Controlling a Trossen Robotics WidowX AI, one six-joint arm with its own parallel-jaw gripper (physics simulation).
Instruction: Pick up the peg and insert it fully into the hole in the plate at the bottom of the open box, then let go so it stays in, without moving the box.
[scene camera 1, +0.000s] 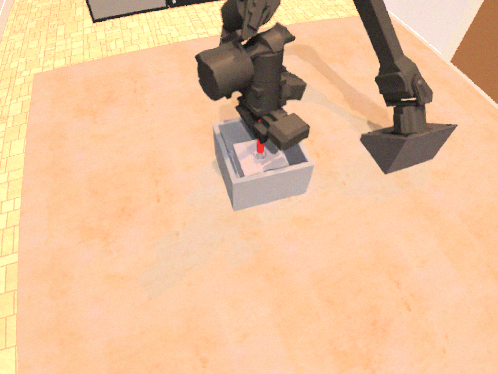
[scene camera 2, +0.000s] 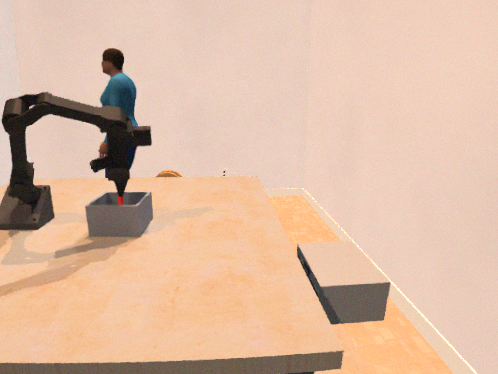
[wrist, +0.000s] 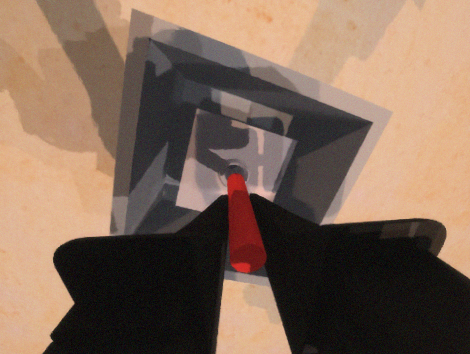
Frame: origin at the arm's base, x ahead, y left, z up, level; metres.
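Where they show: gripper, fingertip midpoint: (scene camera 1: 260, 140) (scene camera 2: 120, 195) (wrist: 238, 200); arm's base, link origin: (scene camera 1: 411, 131) (scene camera 2: 30, 196).
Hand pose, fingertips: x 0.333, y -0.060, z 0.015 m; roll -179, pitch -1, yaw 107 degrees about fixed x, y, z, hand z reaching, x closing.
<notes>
Things, the pixels of their centre, and the offset from my fingertips. Level surfaces: height alone.
- grey open box, body centre: (wrist: 233, 171) (scene camera 1: 259, 158) (scene camera 2: 121, 212) 0.057 m down, 0.002 m back, 0.000 m left
- pale plate, body centre: (wrist: 232, 167) (scene camera 1: 259, 162) 0.072 m down, 0.002 m back, 0.000 m left
- red peg, body centre: (wrist: 239, 205) (scene camera 1: 261, 136) (scene camera 2: 120, 193) 0.008 m up, 0.001 m back, 0.000 m left
- table, surface height: 0.106 m down
The grey open box (scene camera 1: 272, 185) (scene camera 2: 116, 222) (wrist: 122, 150) stands on the table. A pale plate (scene camera 1: 248, 162) (wrist: 187, 187) lies at its bottom, with a round hole (wrist: 233, 168) near its middle. My gripper (scene camera 1: 261, 138) (scene camera 2: 120, 195) (wrist: 238, 200) is shut on the red peg (scene camera 1: 260, 146) (scene camera 2: 120, 200) (wrist: 243, 225), fingertips at the box opening. The peg points down, and its lower end overlaps the near part of the hole in the wrist view. How deep the tip sits, if it is in at all, I cannot tell. The box wall hides the plate in scene camera 2.
The box walls surround the fingertips and peg on all sides. The arm's base (scene camera 1: 407, 150) (scene camera 2: 25, 215) stands on the table (scene camera 1: 150, 280) (scene camera 2: 190, 290) to one side of the box. A grey block (scene camera 2: 355, 300) stands beyond the table edge, and a person (scene camera 2: 120, 92) stands behind the arm.
</notes>
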